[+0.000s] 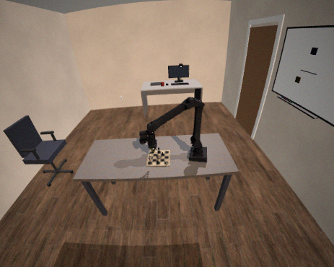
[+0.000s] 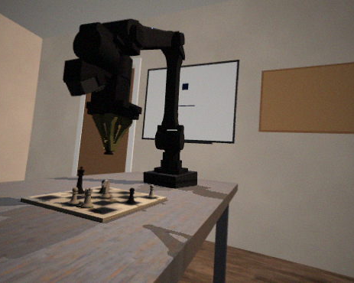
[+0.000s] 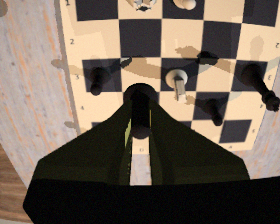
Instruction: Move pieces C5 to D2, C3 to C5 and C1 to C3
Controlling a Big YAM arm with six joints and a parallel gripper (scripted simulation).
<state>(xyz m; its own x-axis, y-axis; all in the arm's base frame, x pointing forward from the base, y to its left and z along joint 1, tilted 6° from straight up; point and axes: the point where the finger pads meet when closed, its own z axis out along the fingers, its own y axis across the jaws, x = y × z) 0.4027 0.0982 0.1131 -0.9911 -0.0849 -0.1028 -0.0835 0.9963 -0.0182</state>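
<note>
The white rook lies 100 mm below my hand and 40 mm ahead of it. Also, from my hand: tall black piece 120 mm to the right, 80 mm below, 20 mm behind; chessboard 120 mm below, 40 mm to the right, 30 mm behind.
</note>
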